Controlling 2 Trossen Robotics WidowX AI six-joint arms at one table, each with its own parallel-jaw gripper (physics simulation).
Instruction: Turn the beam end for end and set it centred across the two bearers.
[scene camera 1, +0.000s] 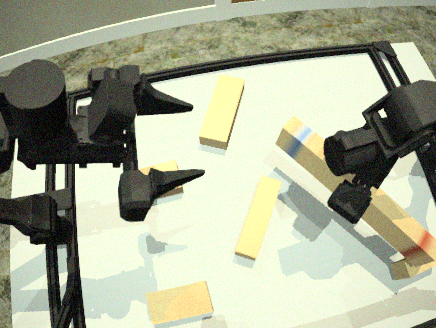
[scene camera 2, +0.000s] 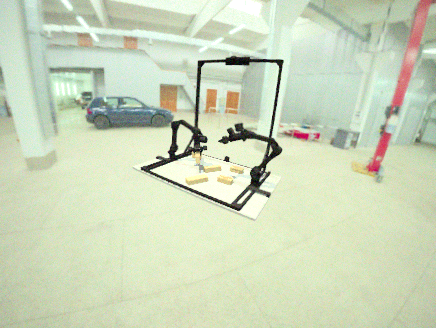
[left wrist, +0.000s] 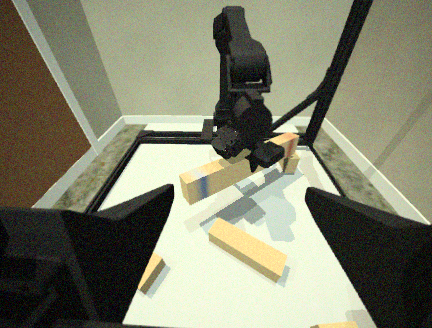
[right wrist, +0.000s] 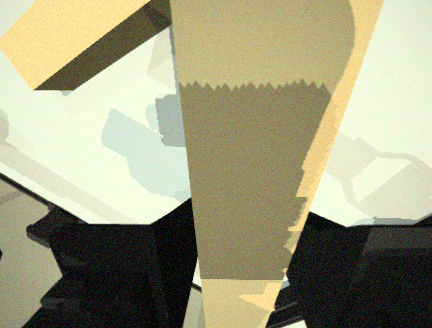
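Seen in the pictures: left gripper, between the fingertips: (scene camera 1: 198, 138) (scene camera 2: 221, 140) (left wrist: 239, 191); right gripper, between the fingertips: (left wrist: 247, 168); left arm's base, origin of its link: (scene camera 1: 59, 230) (scene camera 2: 254, 184); right arm's base, origin of its link: (scene camera 1: 434, 156) (scene camera 2: 172, 158).
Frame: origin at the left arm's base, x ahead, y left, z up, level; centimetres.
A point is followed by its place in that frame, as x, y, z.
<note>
The long wooden beam (scene camera 1: 390, 220) {65.8, -13.4, 12.3} (scene camera 2: 198, 160) {50.8, 8.4, 10.3} (left wrist: 227, 177) {55.9, -0.6, 10.2} (right wrist: 250, 150) {59.4, -1.8, 13.0} hangs above the table, slanting in scene camera 1, its blue-banded end at upper left and its red-banded end at lower right. A strip of shadow lies below it. My right gripper (scene camera 1: 351, 200) {62.3, -6.5, 7.6} (left wrist: 247, 168) {62.3, -6.5, 7.6} (right wrist: 233, 195) {62.3, -6.5, 7.6} is shut on its middle. My left gripper (scene camera 1: 198, 140) {34.9, -0.2, 30.1} (scene camera 2: 222, 141) {34.9, -0.2, 30.1} (left wrist: 239, 191) {34.9, -0.2, 30.1} is open and empty, left of the beam in scene camera 1. A large block (scene camera 1: 221, 112) {41.0, 20.5, 1.9} (scene camera 2: 196, 179) {39.9, 25.1, 1.7} and a slimmer block (scene camera 1: 257, 217) {43.4, -5.0, 2.5} (scene camera 2: 212, 169) {42.5, -2.7, 0.5} (left wrist: 247, 250) {42.3, -4.8, 2.5} lie flat. I cannot tell which blocks are the bearers.
One block (scene camera 1: 180, 302) {25.5, -18.8, 1.9} (scene camera 2: 236, 170) {24.0, -15.7, 0.6} lies at lower left in scene camera 1. Another (scene camera 1: 165, 166) {26.8, 9.8, 1.9} (scene camera 2: 225, 179) {21.9, 10.0, 1.8} is partly hidden by my left finger. One more (left wrist: 291, 165) {70.7, -22.8, 1.5} shows behind the beam's red end. A black frame (scene camera 1: 260, 58) {54.5, 36.4, 0.1} borders the table.
</note>
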